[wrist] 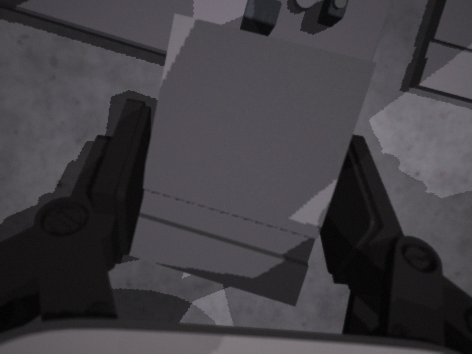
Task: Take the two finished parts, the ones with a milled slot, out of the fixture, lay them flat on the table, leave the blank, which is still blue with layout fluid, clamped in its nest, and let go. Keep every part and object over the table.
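Frame: origin at the arm's base, x back, y left, z down, level; centimetres.
Seen in the pictures: gripper, fingertip midpoint: (240,149).
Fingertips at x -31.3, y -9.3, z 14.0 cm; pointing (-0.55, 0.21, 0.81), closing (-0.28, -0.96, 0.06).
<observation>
Offsets run from my fingertips to a thing's top centre. "*": to the spot under its first point. Level surfaces: height alone.
My gripper (240,149) is shut on a wide plain grey part {dx +0.4, dy -0.2, dz -2.4 cm} (255,120), with one dark finger along its left side and the other along its right. The part's broad face fills the middle of the wrist view. A thin dark line crosses its near end, and shadow covers the lower right corner. No blue shows on it; its milled slot cannot be made out clearly. Two small dark blocks with round pins {dx -5.5, dy +1.4, dz +2.9 cm} (260,17) {dx -7.8, dy -1.7, dz +4.5 cm} (334,10) show beyond its far edge, on a grey plate {* dx -7.2, dy -3.8, dz +6.2 cm} (357,42). The blue blank does not show in this view.
The mottled grey table {dz +7.7 cm} (50,95) shows at left and right. A flat grey slab with a dark edge {* dx -2.6, dy +8.2, dz +6.2 cm} (105,20) lies at the upper left. Another grey object with dark sides {* dx -10.4, dy -8.2, dz +6.7 cm} (452,25) is cut off at the upper right; what it is cannot be told. Shadows cross the table.
</observation>
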